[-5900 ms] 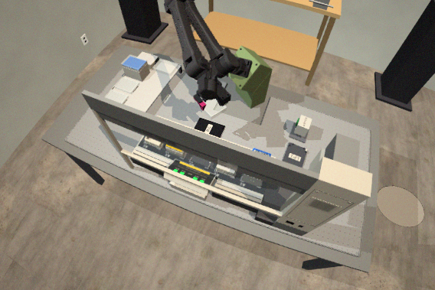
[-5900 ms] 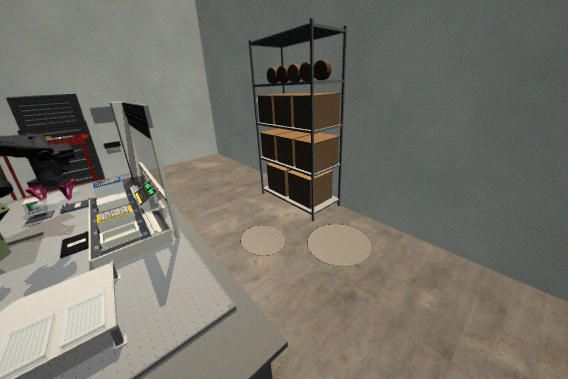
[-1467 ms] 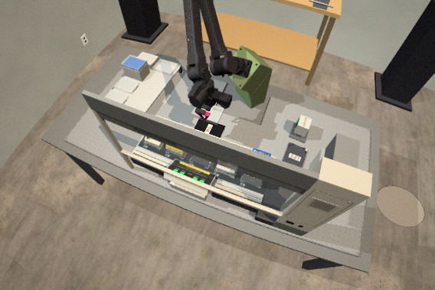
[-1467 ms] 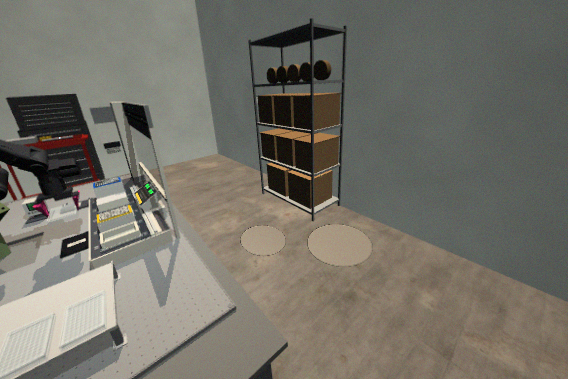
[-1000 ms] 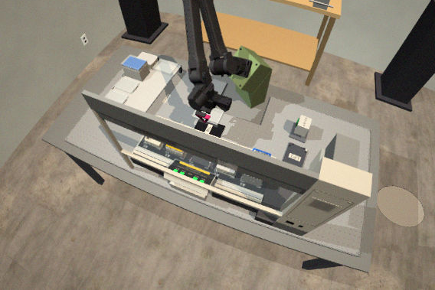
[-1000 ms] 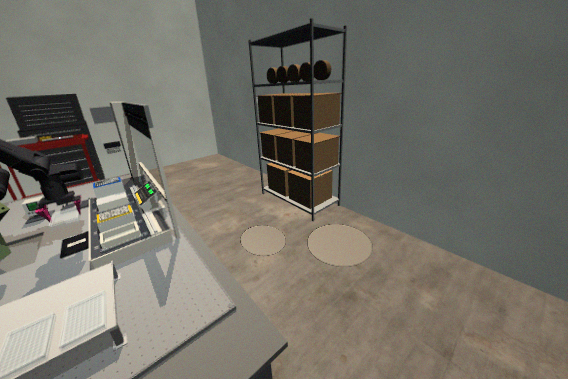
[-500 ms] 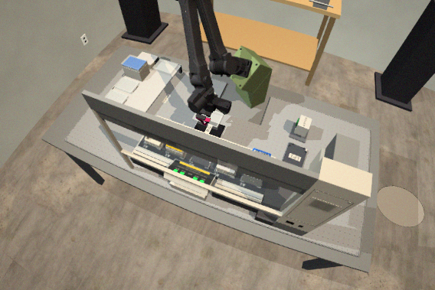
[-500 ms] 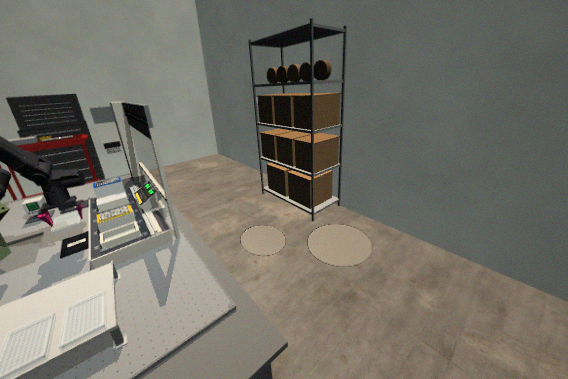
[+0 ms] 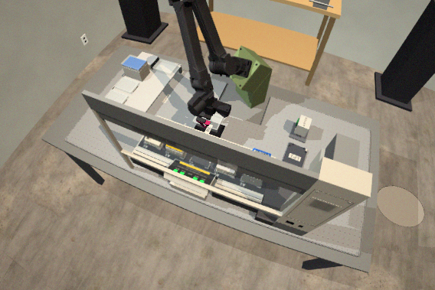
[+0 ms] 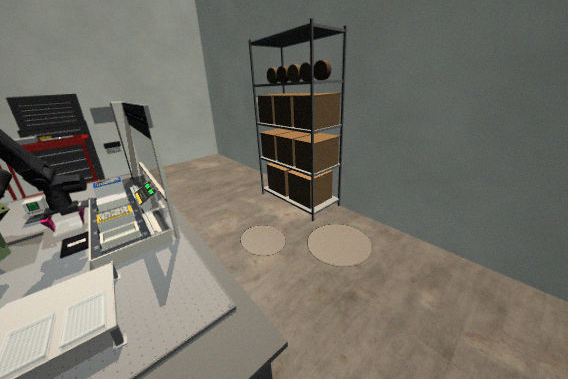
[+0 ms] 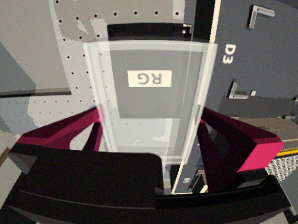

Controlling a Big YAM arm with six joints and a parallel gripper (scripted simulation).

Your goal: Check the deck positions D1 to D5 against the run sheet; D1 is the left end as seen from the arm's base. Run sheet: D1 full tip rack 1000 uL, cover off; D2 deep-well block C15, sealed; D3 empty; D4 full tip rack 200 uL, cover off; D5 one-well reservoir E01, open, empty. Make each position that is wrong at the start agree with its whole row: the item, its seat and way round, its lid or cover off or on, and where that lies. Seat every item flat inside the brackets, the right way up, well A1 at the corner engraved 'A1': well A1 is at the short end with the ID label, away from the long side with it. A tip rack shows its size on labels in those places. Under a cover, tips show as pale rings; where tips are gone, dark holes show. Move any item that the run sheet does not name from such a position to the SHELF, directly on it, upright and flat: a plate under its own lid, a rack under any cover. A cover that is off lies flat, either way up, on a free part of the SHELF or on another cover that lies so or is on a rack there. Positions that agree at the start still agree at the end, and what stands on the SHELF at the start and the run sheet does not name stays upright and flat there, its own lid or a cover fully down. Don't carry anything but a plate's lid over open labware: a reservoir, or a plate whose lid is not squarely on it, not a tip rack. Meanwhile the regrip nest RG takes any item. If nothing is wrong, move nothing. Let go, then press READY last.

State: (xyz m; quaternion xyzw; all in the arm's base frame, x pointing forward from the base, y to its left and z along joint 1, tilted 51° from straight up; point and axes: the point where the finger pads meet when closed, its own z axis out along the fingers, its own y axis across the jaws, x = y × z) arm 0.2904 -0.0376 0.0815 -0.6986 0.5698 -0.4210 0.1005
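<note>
Now: hand 9 cm above the black regrip nest. From my hand the other things lie so: yellow-labelled tip rack (17 cm ahead, 7 cm to the right, 1 cm above); then one-well reservoir (20 cm to the right, 16 cm ahead, 2 cm below); then clear tip-rack cover (right at my hand).
</note>
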